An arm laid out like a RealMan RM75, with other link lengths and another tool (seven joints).
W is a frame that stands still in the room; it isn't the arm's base.
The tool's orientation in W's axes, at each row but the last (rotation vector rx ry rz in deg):
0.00, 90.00, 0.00
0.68, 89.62, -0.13
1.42, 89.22, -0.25
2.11, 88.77, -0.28
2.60, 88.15, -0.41
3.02, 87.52, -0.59
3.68, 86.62, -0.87
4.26, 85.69, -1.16
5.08, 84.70, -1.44
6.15, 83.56, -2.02
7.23, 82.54, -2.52
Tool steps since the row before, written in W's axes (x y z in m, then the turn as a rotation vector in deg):
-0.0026, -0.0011, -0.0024, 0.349, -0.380, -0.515
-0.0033, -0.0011, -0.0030, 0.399, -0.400, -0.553
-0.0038, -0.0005, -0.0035, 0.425, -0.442, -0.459
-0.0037, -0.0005, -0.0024, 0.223, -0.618, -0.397
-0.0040, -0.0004, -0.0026, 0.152, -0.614, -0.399
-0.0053, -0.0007, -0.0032, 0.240, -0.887, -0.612
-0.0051, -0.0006, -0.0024, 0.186, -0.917, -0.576
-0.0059, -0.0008, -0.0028, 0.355, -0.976, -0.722
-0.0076, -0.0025, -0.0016, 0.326, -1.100, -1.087
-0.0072, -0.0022, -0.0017, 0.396, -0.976, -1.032
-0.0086, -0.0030, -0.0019, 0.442, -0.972, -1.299
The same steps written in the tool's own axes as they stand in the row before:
0.0024, -0.0011, -0.0026, 0.515, -0.380, 0.349
0.0030, -0.0011, -0.0033, 0.553, -0.400, 0.399
0.0034, -0.0006, -0.0038, 0.459, -0.440, 0.427
0.0023, -0.0006, -0.0037, 0.389, -0.620, 0.231
0.0025, -0.0006, -0.0041, 0.389, -0.618, 0.160
0.0029, -0.0010, -0.0054, 0.598, -0.894, 0.250
0.0021, -0.0009, -0.0052, 0.558, -0.925, 0.200
0.0023, -0.0013, -0.0060, 0.715, -0.979, 0.361
0.0008, -0.0031, -0.0075, 1.071, -1.121, 0.309
0.0008, -0.0029, -0.0071, 1.029, -0.989, 0.372
0.0006, -0.0040, -0.0084, 1.300, -0.996, 0.384

